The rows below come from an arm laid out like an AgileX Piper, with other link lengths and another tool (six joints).
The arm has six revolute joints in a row. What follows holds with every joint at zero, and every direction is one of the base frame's.
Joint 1 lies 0.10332 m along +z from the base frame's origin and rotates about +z.
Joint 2 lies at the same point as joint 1 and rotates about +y.
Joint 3 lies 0.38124 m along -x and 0.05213 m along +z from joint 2 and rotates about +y.
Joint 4 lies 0.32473 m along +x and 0.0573 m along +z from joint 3 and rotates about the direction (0.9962, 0, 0.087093).
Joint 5 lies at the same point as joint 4 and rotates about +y.
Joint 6 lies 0.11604 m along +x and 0.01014 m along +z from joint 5 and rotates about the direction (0.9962, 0, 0.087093).
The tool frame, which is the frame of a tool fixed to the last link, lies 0.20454 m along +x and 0.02 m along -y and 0.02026 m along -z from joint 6; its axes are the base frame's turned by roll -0.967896, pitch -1.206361 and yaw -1.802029 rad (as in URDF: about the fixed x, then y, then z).
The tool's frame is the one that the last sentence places.
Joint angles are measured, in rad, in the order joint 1, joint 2, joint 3, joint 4, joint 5, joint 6. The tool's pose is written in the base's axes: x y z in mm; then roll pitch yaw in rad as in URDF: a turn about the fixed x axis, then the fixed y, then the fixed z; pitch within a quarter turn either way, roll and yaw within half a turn. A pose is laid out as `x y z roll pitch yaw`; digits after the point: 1 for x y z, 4 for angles.
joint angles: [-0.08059 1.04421 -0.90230 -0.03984 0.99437 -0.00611]
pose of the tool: 305.4 -56.4 176.0 -2.6338 -0.5025 -0.4550
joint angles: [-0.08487 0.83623 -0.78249 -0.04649 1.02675 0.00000]
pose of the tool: 248.7 -54.8 174.6 -2.6132 -0.5558 -0.4762
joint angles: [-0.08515 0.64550 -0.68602 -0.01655 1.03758 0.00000]
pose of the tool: 211.5 -43.0 170.3 -2.5403 -0.6204 -0.5149
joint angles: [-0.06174 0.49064 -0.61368 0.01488 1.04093 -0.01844]
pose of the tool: 189.2 -28.1 164.9 -2.4762 -0.6839 -0.5110
